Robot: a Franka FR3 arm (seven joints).
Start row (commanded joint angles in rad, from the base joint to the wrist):
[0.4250 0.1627 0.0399 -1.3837 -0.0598 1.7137 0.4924]
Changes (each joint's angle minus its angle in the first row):
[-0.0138 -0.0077 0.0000 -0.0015 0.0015 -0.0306 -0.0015]
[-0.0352 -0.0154 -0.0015 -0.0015 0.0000 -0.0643 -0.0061]
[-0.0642 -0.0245 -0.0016 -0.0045 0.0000 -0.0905 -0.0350]
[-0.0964 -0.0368 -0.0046 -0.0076 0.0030 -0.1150 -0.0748]
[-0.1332 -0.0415 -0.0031 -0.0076 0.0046 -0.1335 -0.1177]
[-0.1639 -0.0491 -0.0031 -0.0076 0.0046 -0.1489 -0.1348]
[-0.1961 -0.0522 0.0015 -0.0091 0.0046 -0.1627 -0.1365]
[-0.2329 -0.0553 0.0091 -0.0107 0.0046 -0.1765 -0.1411]
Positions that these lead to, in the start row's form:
[0.4112 0.1550 0.0399 -1.3852 -0.0583 1.6831 0.4909]
[0.3898 0.1473 0.0384 -1.3852 -0.0598 1.6494 0.4863]
[0.3608 0.1382 0.0383 -1.3882 -0.0598 1.6232 0.4574]
[0.3286 0.1259 0.0353 -1.3913 -0.0568 1.5987 0.4176]
[0.2918 0.1212 0.0368 -1.3913 -0.0552 1.5802 0.3747]
[0.2611 0.1136 0.0368 -1.3913 -0.0552 1.5648 0.3576]
[0.2289 0.1105 0.0414 -1.3928 -0.0552 1.5510 0.3559]
[0.1921 0.1074 0.0490 -1.3944 -0.0552 1.5372 0.3513]

